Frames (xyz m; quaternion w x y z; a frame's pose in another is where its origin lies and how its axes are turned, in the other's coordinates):
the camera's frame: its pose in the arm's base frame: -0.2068 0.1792 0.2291 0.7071 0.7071 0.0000 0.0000
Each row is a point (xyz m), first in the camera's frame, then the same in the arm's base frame.
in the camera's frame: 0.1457 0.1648 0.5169
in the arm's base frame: -0.0611 -0.3377 0.3939
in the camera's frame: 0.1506 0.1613 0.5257
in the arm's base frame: -0.0562 -0.3465 0.3904
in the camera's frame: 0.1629 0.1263 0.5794
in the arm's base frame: -0.0439 -0.4002 0.3554
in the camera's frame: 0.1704 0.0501 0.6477
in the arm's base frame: -0.0364 -0.4685 0.2792
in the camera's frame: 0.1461 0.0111 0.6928
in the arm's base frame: -0.0607 -0.5136 0.2402
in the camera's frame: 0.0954 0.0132 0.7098
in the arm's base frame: -0.1114 -0.5306 0.2423
